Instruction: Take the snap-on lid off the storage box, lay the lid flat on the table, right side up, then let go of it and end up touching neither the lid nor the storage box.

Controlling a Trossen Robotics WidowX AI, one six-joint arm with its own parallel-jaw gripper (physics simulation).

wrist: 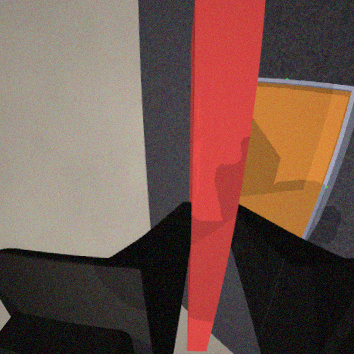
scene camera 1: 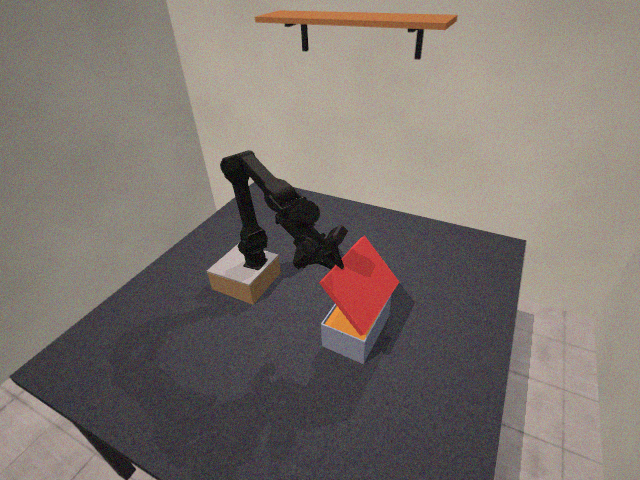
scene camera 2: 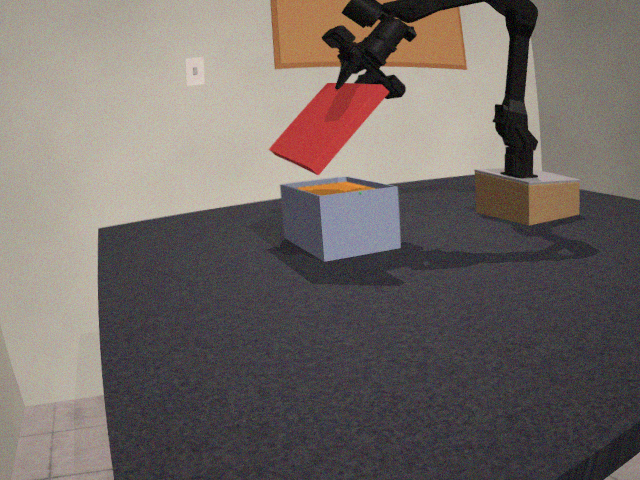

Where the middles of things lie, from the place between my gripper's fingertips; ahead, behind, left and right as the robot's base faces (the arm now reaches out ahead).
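So you can picture it, my hand is 50 mm above the red lid [scene camera 2: 317,134], and it's also 60 mm short of the lid and 30 mm to the right of it.
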